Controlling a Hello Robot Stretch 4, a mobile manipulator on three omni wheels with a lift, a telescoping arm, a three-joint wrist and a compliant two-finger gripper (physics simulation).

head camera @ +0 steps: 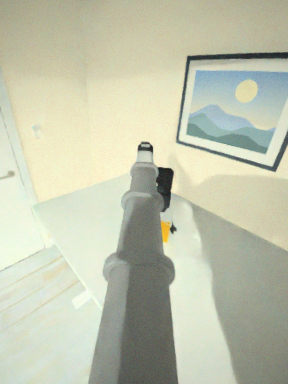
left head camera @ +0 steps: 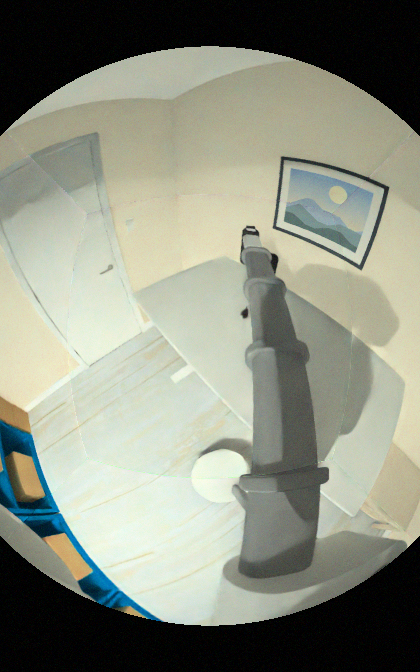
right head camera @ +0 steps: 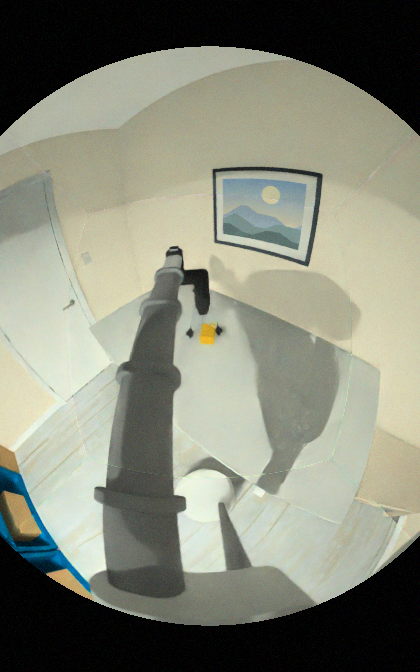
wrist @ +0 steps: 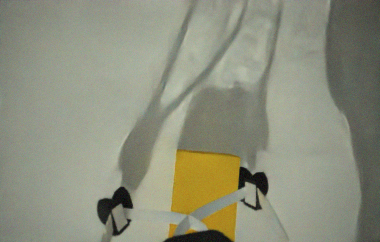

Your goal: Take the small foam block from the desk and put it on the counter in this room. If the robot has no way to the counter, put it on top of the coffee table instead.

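Places are measured from the robot's base along level axes (x ahead, y left, z up), in metres.
Pixels of known places: gripper, fingertip midpoint: (wrist: 184, 190).
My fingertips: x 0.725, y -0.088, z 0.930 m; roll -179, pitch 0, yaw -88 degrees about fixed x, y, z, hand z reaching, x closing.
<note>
Behind a point stands the place of what it marks.
The small foam block (head camera: 165, 232) {x 0.688, y -0.114, z 0.968 m} (right head camera: 208, 335) (wrist: 206, 185) {x 0.736, y -0.108, z 0.968 m} is yellow and rests on the pale grey desk (head camera: 80, 215) {x 0.827, y 0.325, z 0.923 m} (left head camera: 190, 320) (right head camera: 215, 400) (wrist: 60, 100) {x 0.840, y 0.037, z 0.923 m}. In the head view the arm hides part of it, and in the left head view the arm hides it. My gripper (right head camera: 204, 331) (wrist: 184, 190) {x 0.725, y -0.088, z 0.930 m} is open, pointing down over the block. In the wrist view the block lies between the two black fingertips, close to the right one, with a wide gap to the left one. Whether the right fingertip touches it is unclear. The counter and the coffee table do not show.
A wall with a framed picture (head camera: 232, 110) {x 0.977, y -0.394, z 1.470 m} (left head camera: 330, 210) (right head camera: 267, 215) stands behind the desk. A white door (left head camera: 105, 310) is at the left. A round white object (left head camera: 217, 475) (right head camera: 202, 495) stands by the desk's near edge. A blue shelf (left head camera: 37, 511) with boxes is at lower left.
</note>
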